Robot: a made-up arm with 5 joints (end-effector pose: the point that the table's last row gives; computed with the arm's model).
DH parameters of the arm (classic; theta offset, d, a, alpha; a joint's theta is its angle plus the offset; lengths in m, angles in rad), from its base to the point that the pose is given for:
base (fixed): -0.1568 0 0.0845 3.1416
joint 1: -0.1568 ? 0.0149 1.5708
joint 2: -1.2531 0 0.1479 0
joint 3: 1.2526 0 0.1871 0
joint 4: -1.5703 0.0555 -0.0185 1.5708
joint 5: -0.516 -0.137 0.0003 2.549
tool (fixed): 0.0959 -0.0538 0 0
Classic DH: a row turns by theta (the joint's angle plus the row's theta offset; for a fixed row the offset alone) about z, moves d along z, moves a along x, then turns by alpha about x.
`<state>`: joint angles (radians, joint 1 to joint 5).
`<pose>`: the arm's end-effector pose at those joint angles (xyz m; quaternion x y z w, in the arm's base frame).
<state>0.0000 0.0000 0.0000 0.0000 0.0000</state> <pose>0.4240 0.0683 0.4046 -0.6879 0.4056 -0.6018 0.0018</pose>
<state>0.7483 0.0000 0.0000 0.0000 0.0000</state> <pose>0.3885 -0.1852 0.4046 0.4921 -0.6290 0.5609 0.2183</pose>
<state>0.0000 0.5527 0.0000 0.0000 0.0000</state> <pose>0.4476 0.0683 0.2132 0.8260 -0.3907 0.3913 0.1090</pose>
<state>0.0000 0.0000 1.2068 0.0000 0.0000</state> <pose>0.2410 0.0683 0.1456 0.9080 -0.3350 0.1052 0.2287</pose>
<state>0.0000 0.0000 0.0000 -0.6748 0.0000</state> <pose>0.4059 0.0683 0.4630 -0.4499 0.3822 -0.7956 0.1360</pose>
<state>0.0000 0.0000 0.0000 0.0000 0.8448</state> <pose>0.4240 0.0708 0.3801 0.6282 -0.1233 0.7152 0.2804</pose>
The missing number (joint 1, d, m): -0.2674
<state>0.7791 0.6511 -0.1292 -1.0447 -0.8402</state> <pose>0.3926 -0.2319 0.3135 -0.2706 0.6753 -0.6572 0.1969</pose>
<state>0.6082 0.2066 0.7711 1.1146 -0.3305</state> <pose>0.2505 -0.0379 0.1582 0.6546 -0.5717 -0.4204 0.2605</pose>
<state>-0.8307 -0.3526 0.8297 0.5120 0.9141</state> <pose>0.1580 0.1920 0.2358 0.7872 0.4092 0.4368 0.1489</pose>
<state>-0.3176 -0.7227 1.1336 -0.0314 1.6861</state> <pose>0.2495 0.1124 0.2517 0.5328 0.3618 0.6707 0.3680</pose>
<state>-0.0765 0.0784 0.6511 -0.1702 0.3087</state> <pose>0.3596 0.0931 0.2200 0.8446 -0.2355 0.4506 0.1679</pose>
